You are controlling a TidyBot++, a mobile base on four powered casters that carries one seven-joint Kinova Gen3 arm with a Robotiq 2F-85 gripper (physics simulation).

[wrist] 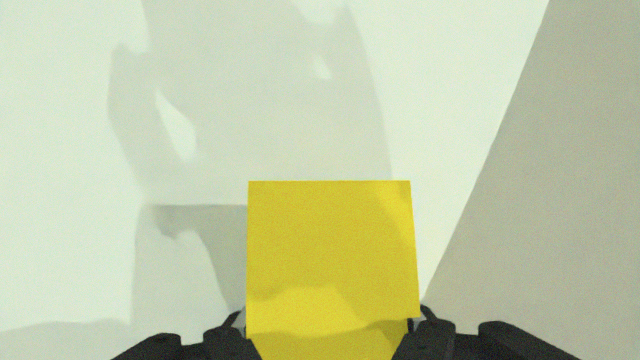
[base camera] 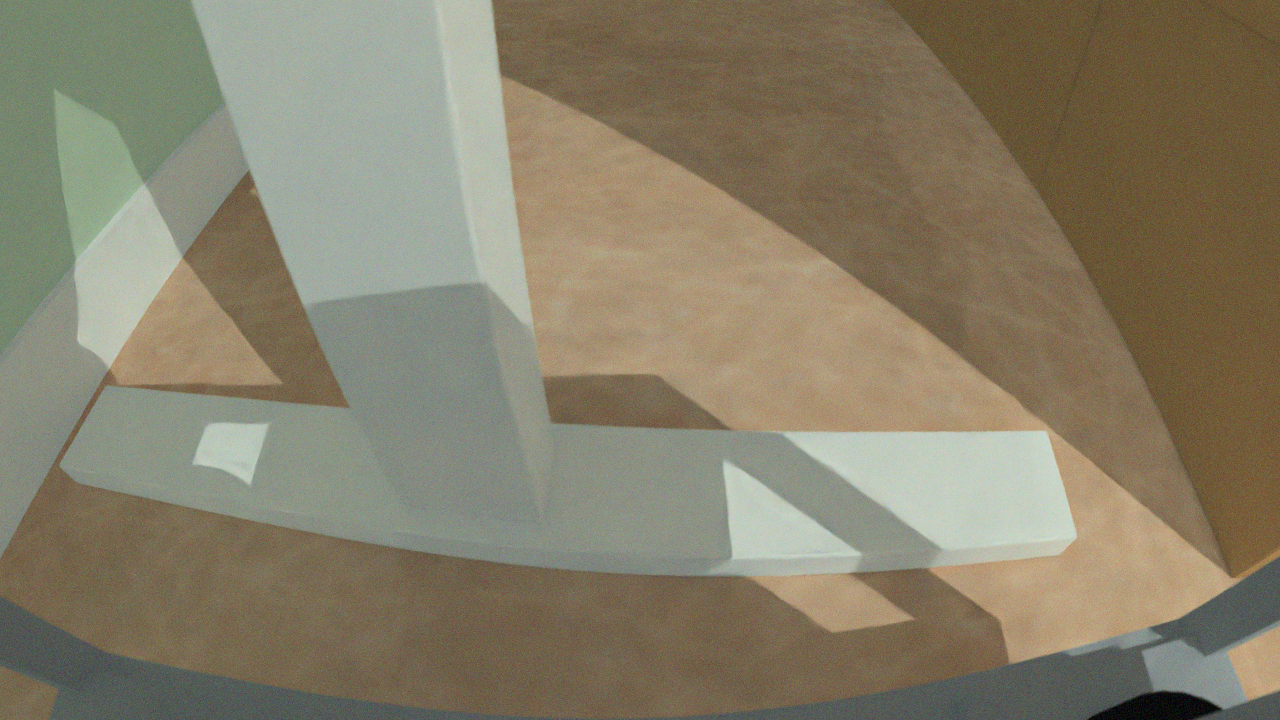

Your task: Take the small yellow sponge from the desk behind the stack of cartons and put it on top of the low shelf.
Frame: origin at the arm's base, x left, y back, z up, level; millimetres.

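Where they show: gripper, fingertip midpoint: (wrist: 329, 319).
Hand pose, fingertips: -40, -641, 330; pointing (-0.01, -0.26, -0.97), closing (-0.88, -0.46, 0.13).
Observation:
Each offset is from my fingertips to the top centre of the thing, as dx, dy, dz. "spot": to the spot under its first point. Level surfaces: height alone.
The yellow sponge {+4, -3, +39} (wrist: 330, 245) shows in the lower middle of the wrist view, between the two black fingers. My gripper (wrist: 329, 319) is shut on the sponge, with a finger against its left side and a finger against its right side. Under the sponge is the pale white desk top {dz -7} (wrist: 65, 150). Whether the sponge touches the desk or is slightly above it, I cannot tell. The low shelf does not show in either view.
In the base camera view, a white desk leg {spot: +127, +364, -505} (base camera: 358, 205) rises from a long white foot (base camera: 626, 492) on the brown floor. A brown carton surface (base camera: 1181, 223) stands at the right. A green wall (base camera: 35, 179) with a pale skirting board (base camera: 44, 358) is at the left.

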